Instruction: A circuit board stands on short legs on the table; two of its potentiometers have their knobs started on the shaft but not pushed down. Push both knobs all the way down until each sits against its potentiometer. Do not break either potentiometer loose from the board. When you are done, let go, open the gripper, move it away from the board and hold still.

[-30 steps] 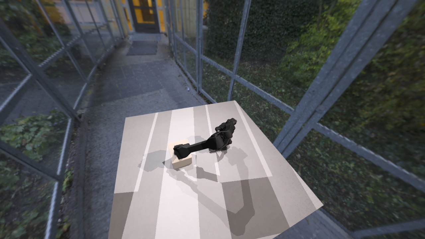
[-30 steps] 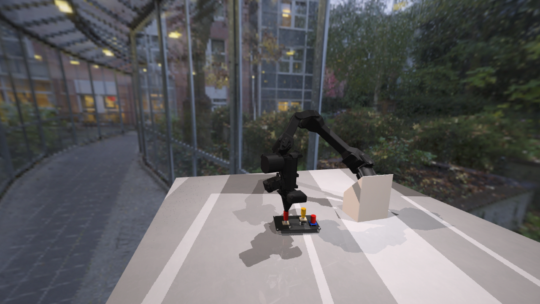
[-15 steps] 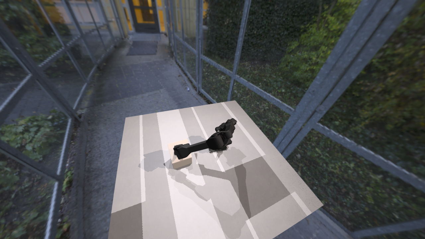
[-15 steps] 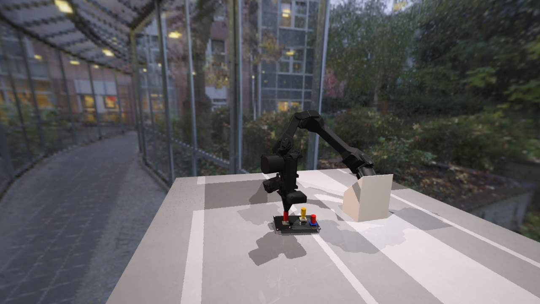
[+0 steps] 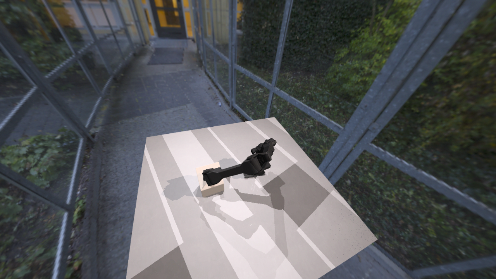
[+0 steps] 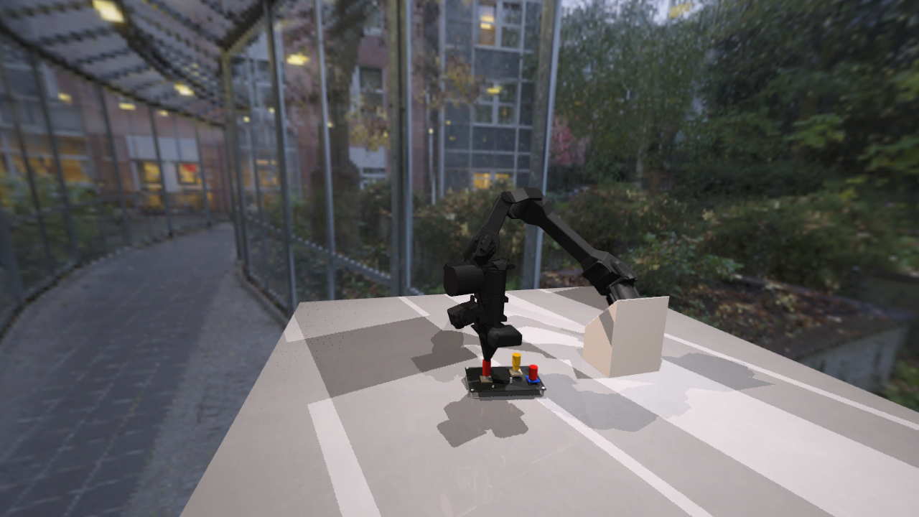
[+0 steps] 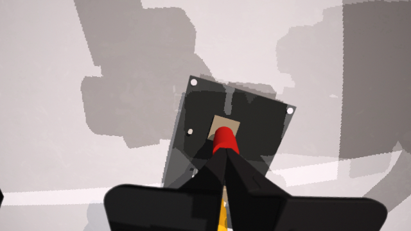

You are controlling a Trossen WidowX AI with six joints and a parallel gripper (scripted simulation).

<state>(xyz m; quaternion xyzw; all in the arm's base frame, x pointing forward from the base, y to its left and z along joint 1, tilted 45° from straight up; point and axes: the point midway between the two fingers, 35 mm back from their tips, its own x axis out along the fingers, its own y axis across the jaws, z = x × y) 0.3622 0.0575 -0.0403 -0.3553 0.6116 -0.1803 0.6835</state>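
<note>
Right now my gripper tip is 20 mm above the red knob. From my gripper tip the other things lie so: yellow knob 70 mm behind, 10 mm to the right, 10 mm below.
</note>
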